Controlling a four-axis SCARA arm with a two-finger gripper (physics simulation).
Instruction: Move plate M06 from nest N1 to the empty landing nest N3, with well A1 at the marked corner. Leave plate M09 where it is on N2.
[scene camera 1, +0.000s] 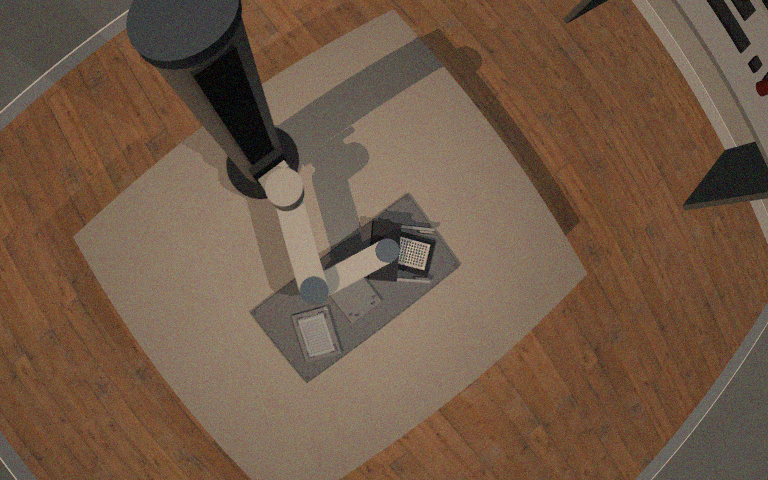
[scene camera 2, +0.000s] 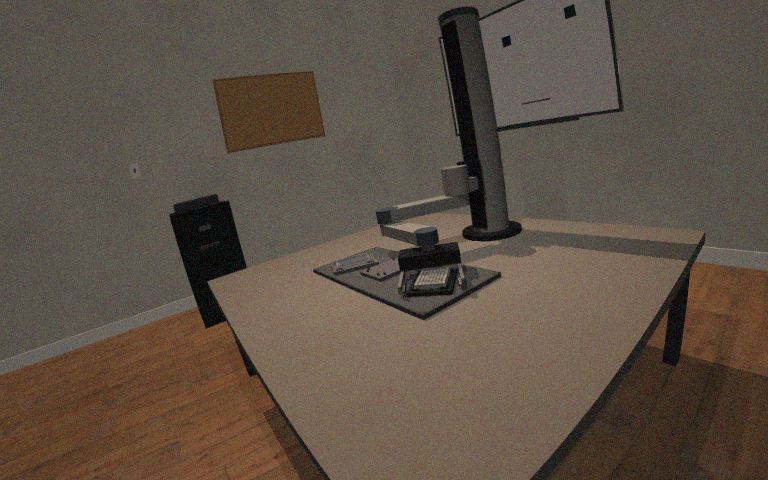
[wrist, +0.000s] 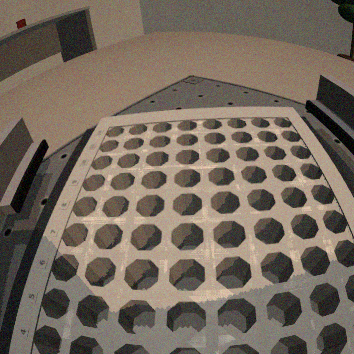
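Note:
A pale multi-well plate sits level in a dark nest at the right end of the grey board. My gripper is open around it, one finger beyond each side, with gaps between plate and fingers in the wrist view. A second plate sits in a nest at the board's other end. Between them lies a flat grey nest with small dark marks and no plate on its visible part; the forearm hides some of it. Plate and nest names are not readable.
The grey board lies on the table. The arm's column stands behind it. The forearm passes above the board. A dark cabinet stands beyond the table.

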